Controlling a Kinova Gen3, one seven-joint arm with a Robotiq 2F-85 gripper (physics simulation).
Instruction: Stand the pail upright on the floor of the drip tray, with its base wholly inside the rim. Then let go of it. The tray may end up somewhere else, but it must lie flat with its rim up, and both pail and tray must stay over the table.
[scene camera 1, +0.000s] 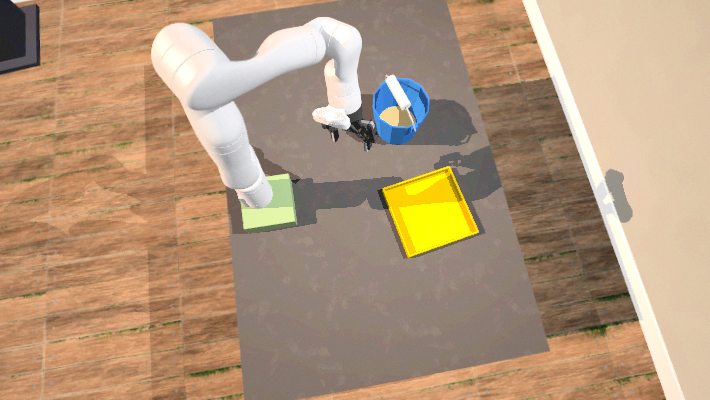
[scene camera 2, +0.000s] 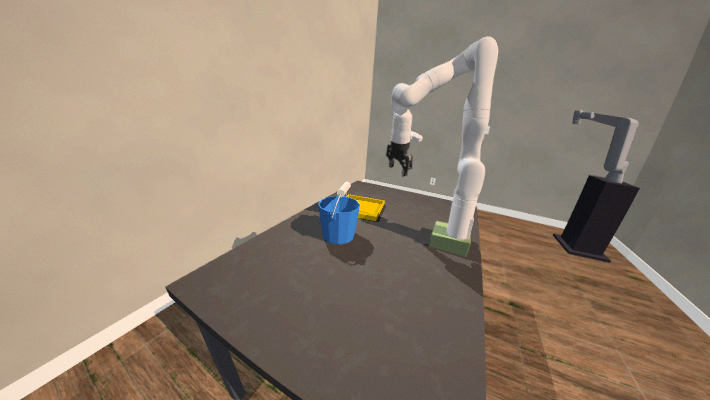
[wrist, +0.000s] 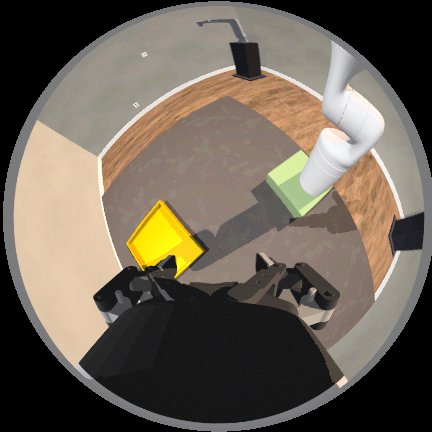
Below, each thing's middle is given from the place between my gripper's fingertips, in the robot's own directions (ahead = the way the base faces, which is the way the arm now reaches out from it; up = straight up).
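Position of my hand relative to the yellow drip tray (scene camera 1: 429, 211): 280 mm above the tray, 160 mm to the left of it, 210 mm short of it.
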